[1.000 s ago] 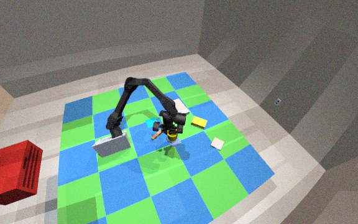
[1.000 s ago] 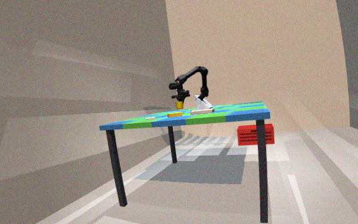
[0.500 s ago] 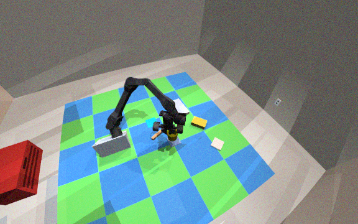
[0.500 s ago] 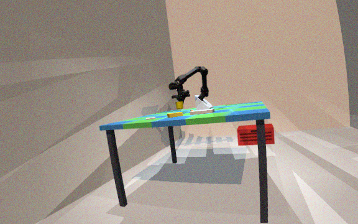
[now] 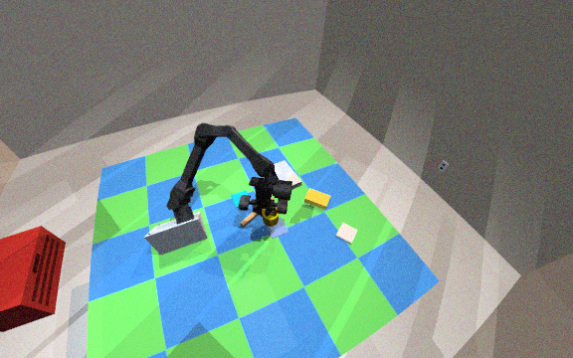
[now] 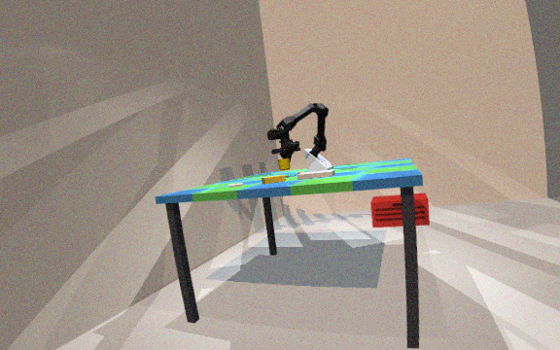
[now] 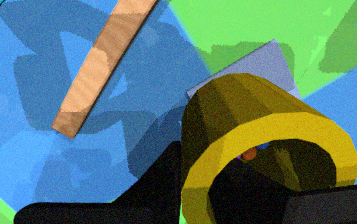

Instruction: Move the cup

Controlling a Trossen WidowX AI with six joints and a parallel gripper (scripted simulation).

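Now: gripper tip 18 cm to the right of the cyan pad, 8 cm above it and 3 cm past it. The rest, counted from my gripper tip: lilac pad 8 cm below, 4 cm to the right, 4 cm ahead; orange marble 4 cm to the right, 2 cm below, 2 cm ahead; cup 2 cm to the right, 2 cm ahead.
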